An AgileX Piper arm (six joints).
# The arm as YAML. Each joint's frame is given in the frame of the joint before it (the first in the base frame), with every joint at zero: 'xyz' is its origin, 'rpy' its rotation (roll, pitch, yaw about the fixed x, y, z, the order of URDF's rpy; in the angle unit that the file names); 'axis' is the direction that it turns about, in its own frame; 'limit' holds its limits. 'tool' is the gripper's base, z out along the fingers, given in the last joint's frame.
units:
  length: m
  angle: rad
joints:
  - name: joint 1
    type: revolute
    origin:
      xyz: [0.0, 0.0, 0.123]
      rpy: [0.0, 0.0, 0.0]
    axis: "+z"
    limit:
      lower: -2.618
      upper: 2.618
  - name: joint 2
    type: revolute
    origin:
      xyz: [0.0, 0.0, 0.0]
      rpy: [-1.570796, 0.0, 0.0]
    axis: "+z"
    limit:
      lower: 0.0
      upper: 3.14
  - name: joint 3
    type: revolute
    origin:
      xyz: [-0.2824, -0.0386, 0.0]
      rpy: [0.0, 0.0, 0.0]
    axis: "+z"
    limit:
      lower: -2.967
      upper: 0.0
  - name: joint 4
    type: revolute
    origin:
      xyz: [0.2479, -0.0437, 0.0]
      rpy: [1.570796, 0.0, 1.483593]
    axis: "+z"
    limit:
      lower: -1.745
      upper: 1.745
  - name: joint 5
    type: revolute
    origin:
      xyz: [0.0, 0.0, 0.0]
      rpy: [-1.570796, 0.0, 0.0]
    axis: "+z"
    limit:
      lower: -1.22
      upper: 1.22
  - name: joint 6
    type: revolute
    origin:
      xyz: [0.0, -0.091, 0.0]
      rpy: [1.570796, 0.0, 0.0]
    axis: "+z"
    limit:
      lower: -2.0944
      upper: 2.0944
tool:
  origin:
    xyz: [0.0, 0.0, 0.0]
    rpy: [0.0, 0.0, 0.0]
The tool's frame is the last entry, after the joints.
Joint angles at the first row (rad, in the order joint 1, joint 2, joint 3, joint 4, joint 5, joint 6):
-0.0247, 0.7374, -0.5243, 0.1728, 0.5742, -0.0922
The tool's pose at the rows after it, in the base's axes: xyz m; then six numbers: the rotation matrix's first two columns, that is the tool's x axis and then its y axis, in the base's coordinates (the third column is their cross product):
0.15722, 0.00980, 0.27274, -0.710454, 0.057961, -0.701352, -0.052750, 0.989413, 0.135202
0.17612, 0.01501, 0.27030, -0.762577, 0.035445, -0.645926, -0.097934, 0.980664, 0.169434
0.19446, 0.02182, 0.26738, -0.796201, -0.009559, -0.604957, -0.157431, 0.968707, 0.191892
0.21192, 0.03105, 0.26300, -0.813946, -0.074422, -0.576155, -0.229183, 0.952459, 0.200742
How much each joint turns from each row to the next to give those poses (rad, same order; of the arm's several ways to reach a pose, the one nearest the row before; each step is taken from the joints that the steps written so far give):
0.0000, 0.1136, -0.0552, 0.0894, 0.0445, -0.0822
0.0035, 0.1070, -0.0517, 0.0832, 0.0353, -0.0841
0.0159, 0.0982, -0.0501, 0.0660, 0.0250, -0.0831
0.0308, 0.0915, -0.0461, 0.0464, 0.0122, -0.0771

